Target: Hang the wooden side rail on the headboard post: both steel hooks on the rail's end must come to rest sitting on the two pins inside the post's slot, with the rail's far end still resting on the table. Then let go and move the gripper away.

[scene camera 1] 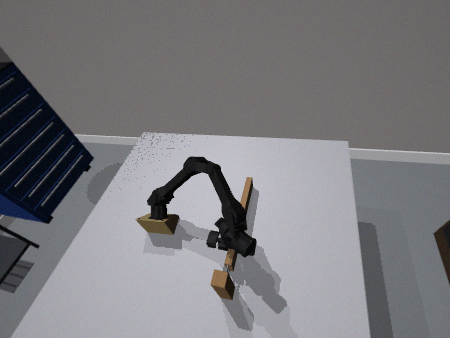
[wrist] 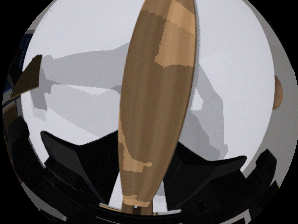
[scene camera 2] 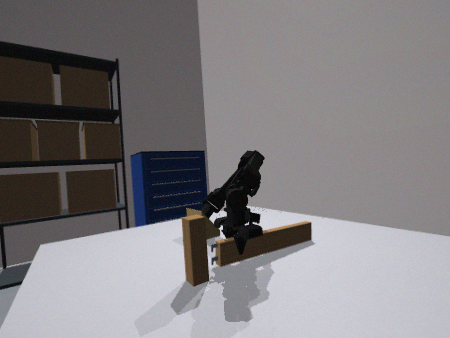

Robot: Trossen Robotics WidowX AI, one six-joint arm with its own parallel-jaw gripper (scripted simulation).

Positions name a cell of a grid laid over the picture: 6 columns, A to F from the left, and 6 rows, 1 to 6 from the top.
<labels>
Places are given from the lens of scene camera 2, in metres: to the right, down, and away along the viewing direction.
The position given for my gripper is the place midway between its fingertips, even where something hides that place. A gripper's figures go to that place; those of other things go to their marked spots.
my gripper (scene camera 2: D5): 0.04, 0.27, 0.72
wooden side rail (scene camera 2: D5): 0.18, 0.25, 0.79
headboard post (scene camera 2: C5): -0.09, 0.16, 0.61
The marked spots on the headboard post and the wooden side rail are 0.33 m apart.
</labels>
